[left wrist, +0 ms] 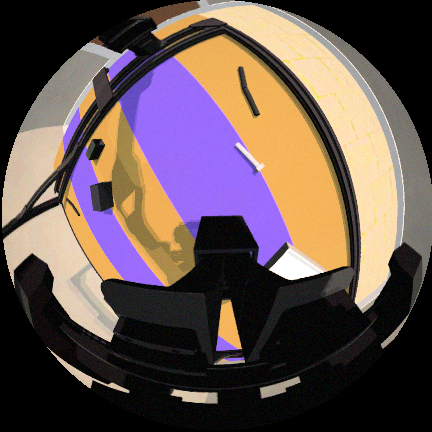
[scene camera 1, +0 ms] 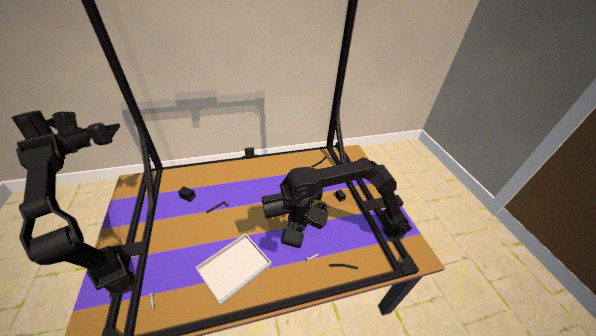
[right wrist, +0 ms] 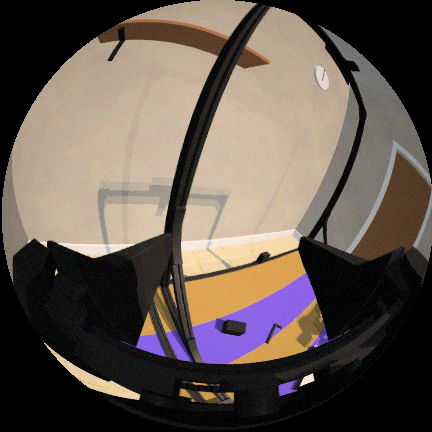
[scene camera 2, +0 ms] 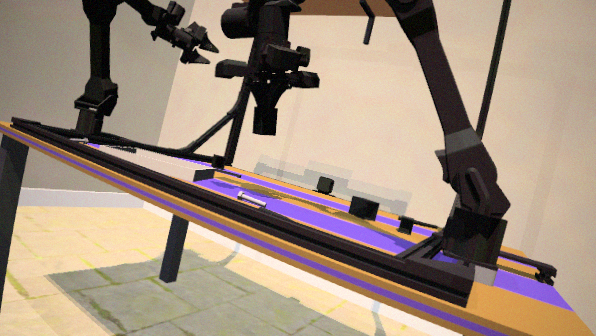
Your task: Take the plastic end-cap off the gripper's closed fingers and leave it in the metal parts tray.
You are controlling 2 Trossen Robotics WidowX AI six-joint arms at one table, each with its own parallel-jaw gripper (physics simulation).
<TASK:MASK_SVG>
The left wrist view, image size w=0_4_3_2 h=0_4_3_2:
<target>left gripper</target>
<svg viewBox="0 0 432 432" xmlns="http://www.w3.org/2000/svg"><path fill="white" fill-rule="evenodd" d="M422 256L405 242L394 249L387 263L390 276L373 304L363 313L345 291L354 272L350 266L340 266L301 278L287 279L259 264L244 252L206 253L190 271L168 286L108 278L100 283L100 289L118 317L110 342L69 317L52 293L54 277L47 263L33 253L13 270L13 278L20 304L46 347L90 377L106 384L113 382L129 390L124 392L92 380L90 389L127 411L157 422L192 429L232 430L266 425L298 415L330 399L359 378L381 356L392 340L383 348L380 343L409 313L422 281ZM169 388L217 392L217 403L182 401L181 396L169 395ZM299 376L300 382L285 387L285 392L261 398L259 387ZM225 274L245 362L214 364Z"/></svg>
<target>plastic end-cap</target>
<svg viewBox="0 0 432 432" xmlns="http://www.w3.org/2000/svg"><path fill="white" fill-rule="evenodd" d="M225 274L222 300L230 299ZM200 217L193 246L194 265L206 253L244 252L257 261L259 247L242 215L205 215Z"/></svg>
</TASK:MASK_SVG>
